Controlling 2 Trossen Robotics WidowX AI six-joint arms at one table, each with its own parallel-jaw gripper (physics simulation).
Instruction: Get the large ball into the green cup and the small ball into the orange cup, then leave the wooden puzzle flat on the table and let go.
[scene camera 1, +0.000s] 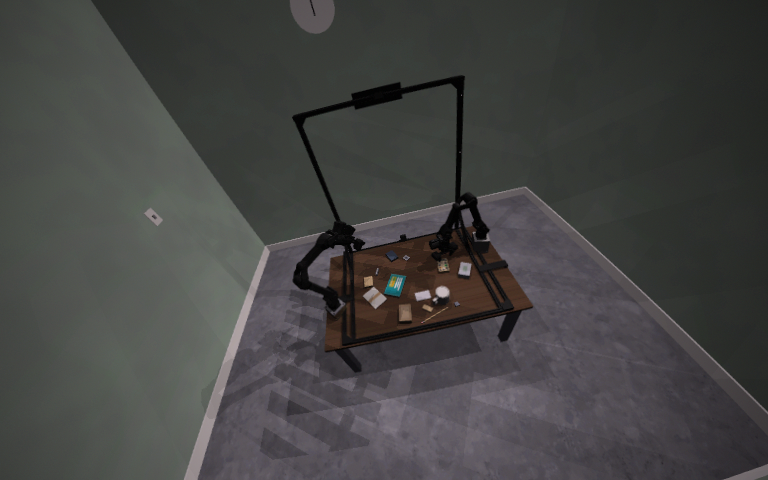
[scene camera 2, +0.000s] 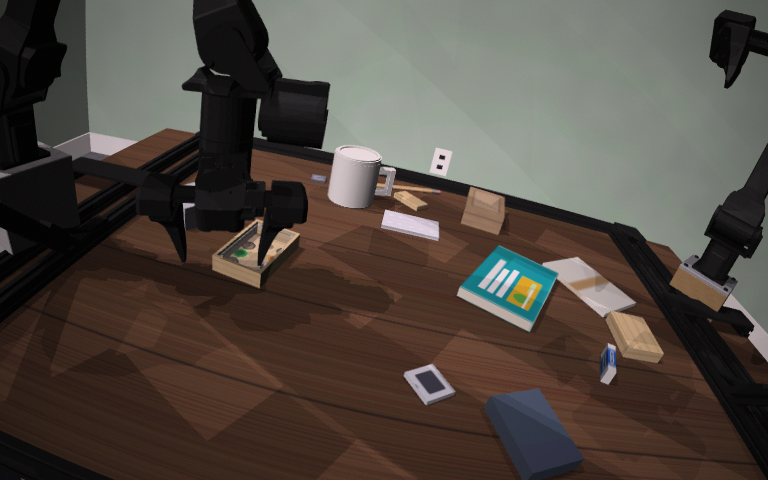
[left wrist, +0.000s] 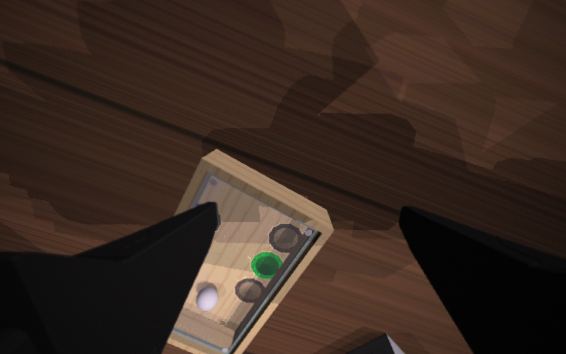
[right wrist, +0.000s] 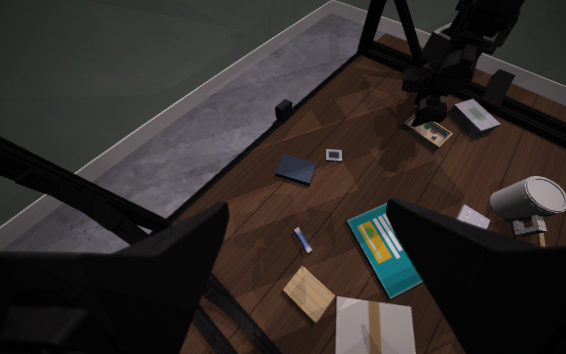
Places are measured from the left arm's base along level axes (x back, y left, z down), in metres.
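Pixels of known places: left gripper, fingertip midpoint: (scene camera 1: 444, 259) (scene camera 2: 221, 262) (left wrist: 308, 212) (right wrist: 414, 114); right gripper, fingertip midpoint: (right wrist: 306, 207); left arm's base, link origin: (scene camera 1: 481, 236) (scene camera 2: 15, 156); right arm's base, link origin: (scene camera 1: 334, 305) (scene camera 2: 710, 272).
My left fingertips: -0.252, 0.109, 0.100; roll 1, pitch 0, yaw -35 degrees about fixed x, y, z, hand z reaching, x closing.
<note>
Ahead of a thing's pixels: the offset from my left fingertips to its top centre, as dx, dy, dz. "spot": to the spot under its first point.
The wooden puzzle @(-0.015, +0.056, -0.007) (scene camera 1: 443, 265) (scene camera 2: 236, 271) (left wrist: 270, 185) is a shallow box with a clear cover, lying flat on the table. In the left wrist view, a green cup @(spot: +0.000, +0.036, -0.004) (left wrist: 266, 266) sits near one long wall between two grey rings, and a pale ball @(-0.011, +0.084, +0.000) (left wrist: 207, 299) lies apart from it; I cannot tell its size class. A finger hides part of the puzzle there, and the orange cup and other ball do not show. My left gripper (scene camera 2: 222, 261) (left wrist: 308, 212) is open and empty, one finger over the puzzle and one beyond its edge. My right gripper (right wrist: 306, 207) is open and empty, high at the opposite side.
A grey-white box @(+0.125, +0.105, -0.019) (scene camera 1: 464, 269) (right wrist: 474, 117) lies beside the puzzle. A mug @(spot: -0.044, +0.276, -0.039) (scene camera 2: 353, 178), a white slab @(-0.151, +0.290, +0.010) (scene camera 2: 410, 224) and a teal book @(-0.334, +0.212, +0.000) (scene camera 2: 509, 285) (right wrist: 385, 255) lie farther off. A small framed square @(spot: -0.275, -0.034, +0.009) (scene camera 2: 429, 383) and a dark blue book @(-0.385, -0.051, -0.003) (scene camera 2: 532, 433) lie at the near side in scene camera 2.
</note>
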